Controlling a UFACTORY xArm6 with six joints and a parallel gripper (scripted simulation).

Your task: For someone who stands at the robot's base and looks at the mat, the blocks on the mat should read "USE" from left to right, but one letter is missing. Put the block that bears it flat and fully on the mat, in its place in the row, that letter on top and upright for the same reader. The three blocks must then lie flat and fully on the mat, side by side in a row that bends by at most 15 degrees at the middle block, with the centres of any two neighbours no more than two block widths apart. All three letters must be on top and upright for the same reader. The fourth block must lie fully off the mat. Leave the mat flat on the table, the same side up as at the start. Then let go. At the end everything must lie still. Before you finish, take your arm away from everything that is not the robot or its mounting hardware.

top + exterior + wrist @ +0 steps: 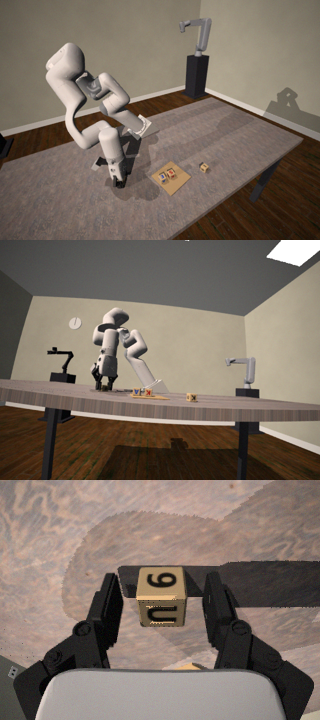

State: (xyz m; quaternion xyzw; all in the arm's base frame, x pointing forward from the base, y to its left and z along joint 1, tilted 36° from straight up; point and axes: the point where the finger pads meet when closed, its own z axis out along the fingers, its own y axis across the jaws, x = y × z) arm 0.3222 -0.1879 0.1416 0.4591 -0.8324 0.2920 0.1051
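My hand is 1 cm above the block. The rest, counted from my hand: tan mat (10 cm ahead, 21 cm to the left, 2 cm below).
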